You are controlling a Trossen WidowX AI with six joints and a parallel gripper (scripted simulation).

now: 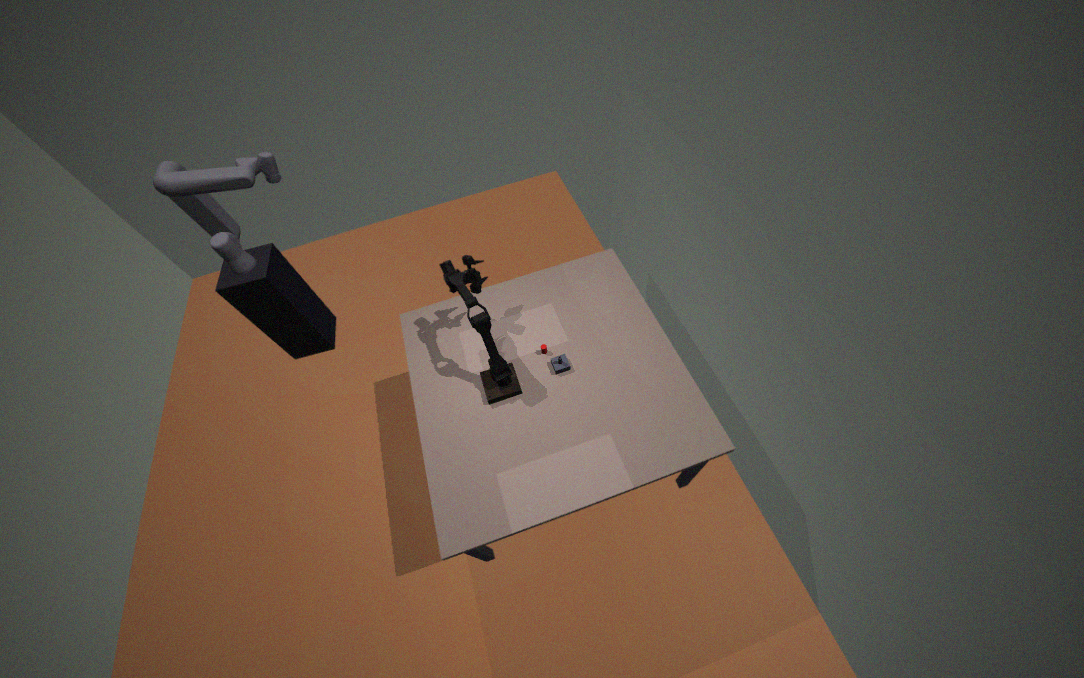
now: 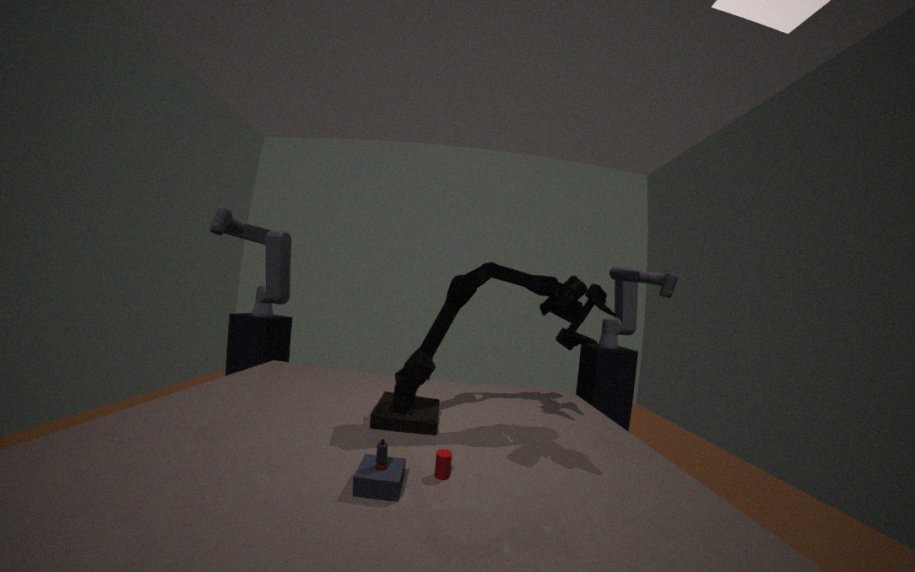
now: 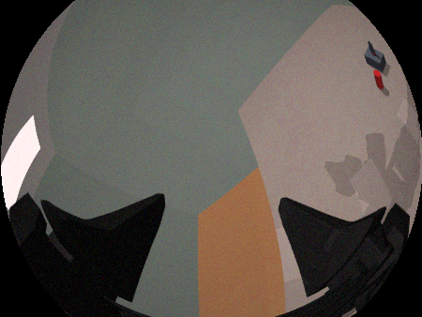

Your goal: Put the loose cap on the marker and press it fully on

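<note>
Now: the red marker cap 180 mm ahead of my gripper tip, 370 mm to the right of it and 280 mm below it.
</note>
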